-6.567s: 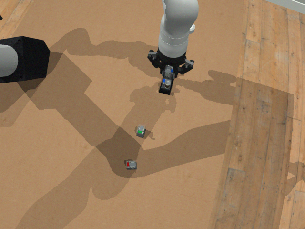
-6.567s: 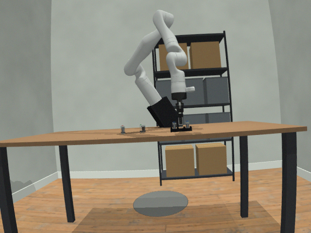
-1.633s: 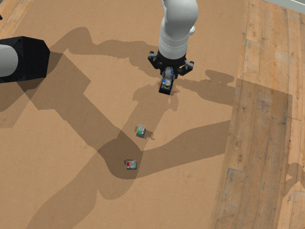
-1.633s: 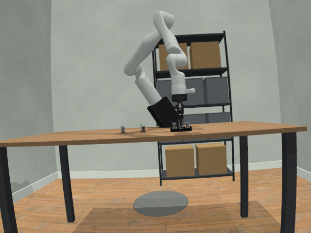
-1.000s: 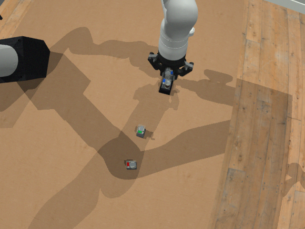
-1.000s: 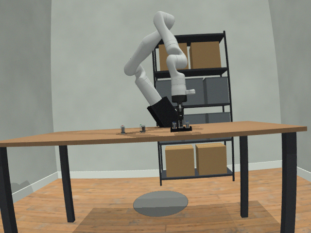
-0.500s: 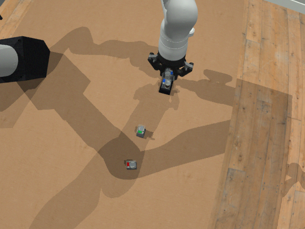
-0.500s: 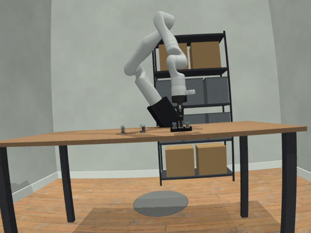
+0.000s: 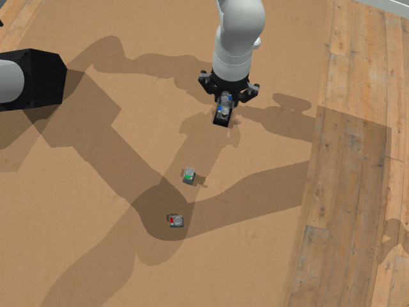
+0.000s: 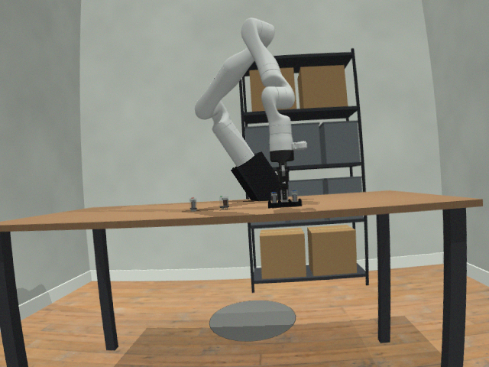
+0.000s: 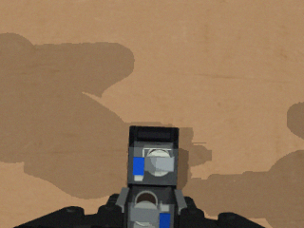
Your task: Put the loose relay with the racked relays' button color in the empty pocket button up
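Right now the rack is 30 mm below my hand.
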